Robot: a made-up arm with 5 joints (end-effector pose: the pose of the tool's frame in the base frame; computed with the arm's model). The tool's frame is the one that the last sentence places.
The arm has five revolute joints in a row. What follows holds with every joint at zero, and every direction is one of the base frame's.
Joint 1 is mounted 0.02 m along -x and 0.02 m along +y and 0.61 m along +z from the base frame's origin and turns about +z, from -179.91 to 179.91 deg.
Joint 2 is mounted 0.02 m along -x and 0.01 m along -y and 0.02 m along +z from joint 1 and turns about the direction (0, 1, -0.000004), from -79.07 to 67.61 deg.
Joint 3 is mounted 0.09 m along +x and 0.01 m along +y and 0.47 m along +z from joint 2 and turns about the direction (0, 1, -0.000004), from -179.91 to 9.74 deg.
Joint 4 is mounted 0.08 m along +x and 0.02 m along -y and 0.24 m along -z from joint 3 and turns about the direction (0, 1, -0.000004), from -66.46 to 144.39 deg.
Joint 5 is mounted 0.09 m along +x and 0.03 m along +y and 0.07 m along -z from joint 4 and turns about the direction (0, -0.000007, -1), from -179.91 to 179.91 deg.
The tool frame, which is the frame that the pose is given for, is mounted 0.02 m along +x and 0.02 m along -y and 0.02 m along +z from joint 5; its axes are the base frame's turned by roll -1.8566, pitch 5.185 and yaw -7.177 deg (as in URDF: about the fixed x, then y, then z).
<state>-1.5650 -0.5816 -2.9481 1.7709 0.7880</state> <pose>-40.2 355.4 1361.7 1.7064 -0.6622 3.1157</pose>
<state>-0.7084 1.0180 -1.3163 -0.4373 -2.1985</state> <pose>519.4 -392.2 620.6 -0.7247 0.3994 1.1883</pose>
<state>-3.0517 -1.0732 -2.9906 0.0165 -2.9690</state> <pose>694.6 51.1 987.5 2.7095 -0.9355 -2.5367</pose>
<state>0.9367 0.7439 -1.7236 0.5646 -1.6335</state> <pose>386.2 625.0 845.7 -0.4474 0.0576 2.4138</pose>
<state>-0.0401 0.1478 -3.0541 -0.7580 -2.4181</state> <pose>-3.5 57.6 1332.9 2.6866 -0.4191 0.9181</pose>
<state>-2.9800 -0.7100 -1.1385 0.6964 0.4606</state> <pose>-58.9 30.7 1258.0 0.7851 -0.8058 2.3839</pose>
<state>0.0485 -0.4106 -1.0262 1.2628 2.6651</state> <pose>173.1 48.0 1105.7 0.0292 0.2536 -2.7313</pose>
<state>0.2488 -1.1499 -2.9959 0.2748 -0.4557</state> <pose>-774.3 -170.8 925.0 2.8451 0.5949 2.9896</pose>
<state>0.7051 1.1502 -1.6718 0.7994 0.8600</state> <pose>529.1 463.4 499.3 -0.2699 0.2401 -0.3195</pose>
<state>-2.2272 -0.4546 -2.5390 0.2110 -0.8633</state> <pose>162.0 236.2 1429.3 -2.9196 -0.3506 0.1199</pose>
